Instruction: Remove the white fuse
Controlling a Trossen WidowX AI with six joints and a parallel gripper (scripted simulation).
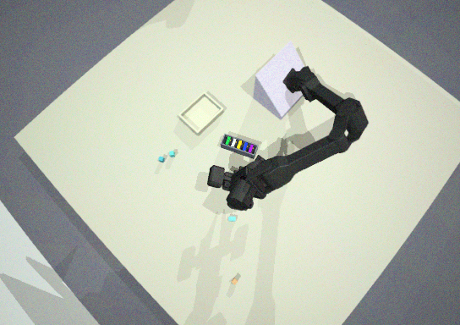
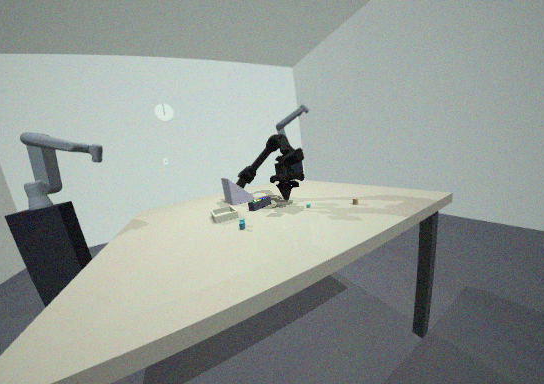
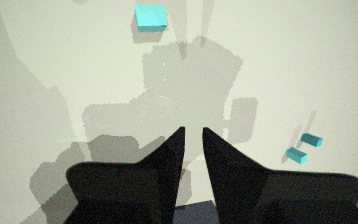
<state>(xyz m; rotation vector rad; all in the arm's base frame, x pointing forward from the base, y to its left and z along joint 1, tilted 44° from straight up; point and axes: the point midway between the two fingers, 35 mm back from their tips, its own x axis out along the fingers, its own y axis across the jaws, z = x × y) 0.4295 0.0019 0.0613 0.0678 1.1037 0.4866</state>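
Now: the white fuse 14 cm behind my gripper tip, 8 cm to the right of it and 1 cm below it. From my gripper tip the other things lie so: pale cyan piece (7 cm ahead, 6 cm to the left, 3 cm below); orange piece (23 cm ahead, 18 cm to the left, 3 cm below); cream tray (17 cm behind, 24 cm to the right, 4 cm below).
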